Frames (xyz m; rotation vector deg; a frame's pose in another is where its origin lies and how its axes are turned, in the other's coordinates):
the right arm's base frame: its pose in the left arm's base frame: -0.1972 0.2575 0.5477 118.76 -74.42 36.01
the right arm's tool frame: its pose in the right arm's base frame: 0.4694 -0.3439 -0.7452 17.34 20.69 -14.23
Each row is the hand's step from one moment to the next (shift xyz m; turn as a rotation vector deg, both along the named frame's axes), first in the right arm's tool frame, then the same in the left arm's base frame.
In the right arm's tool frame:
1: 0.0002 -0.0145 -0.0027 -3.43 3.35 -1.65
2: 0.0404 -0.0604 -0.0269 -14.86 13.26 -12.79
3: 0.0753 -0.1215 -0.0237 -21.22 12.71 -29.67
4: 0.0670 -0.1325 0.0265 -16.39 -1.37 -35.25
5: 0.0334 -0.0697 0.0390 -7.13 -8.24 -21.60
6: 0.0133 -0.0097 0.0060 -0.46 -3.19 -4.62
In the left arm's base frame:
1: 0.0090 0.0115 -0.0020 -4.92 -0.25 -1.19
2: 0.0499 0.0498 0.0322 -23.22 3.74 -2.64
3: 0.1123 0.0800 0.0445 -34.39 17.58 0.43
4: 0.1407 0.0536 0.0097 -24.75 29.77 3.78
5: 0.0854 0.0108 -0.0090 -8.46 22.48 2.92
6: 0.0166 -0.0009 0.0056 -0.26 5.51 1.16

